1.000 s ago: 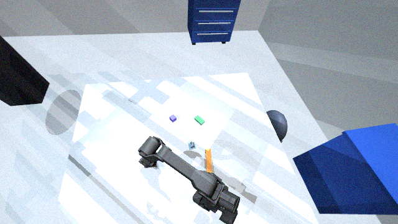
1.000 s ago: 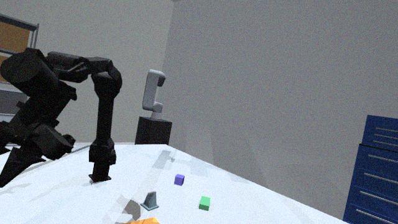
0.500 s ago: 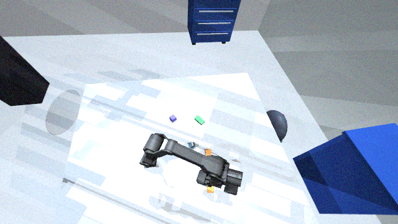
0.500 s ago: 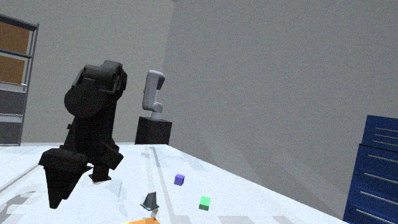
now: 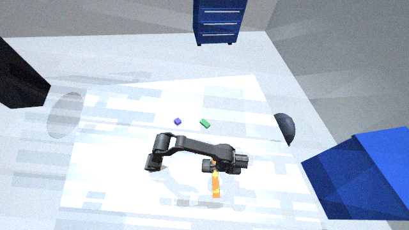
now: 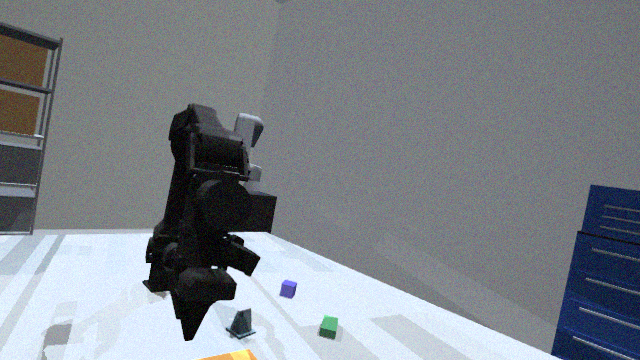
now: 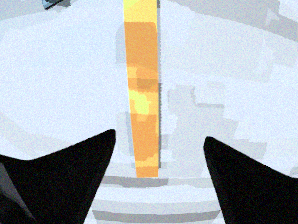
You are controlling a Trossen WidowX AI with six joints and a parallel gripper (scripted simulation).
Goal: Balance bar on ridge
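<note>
My gripper tip is now 10 mm past the bar, 10 mm to the right of it and 80 mm above it. From my gripper tip the other things lie so: green cube: 10 mm behind, 340 mm to the left, 80 mm below; purple cube: 180 mm behind, 370 mm to the left, 70 mm below.
</note>
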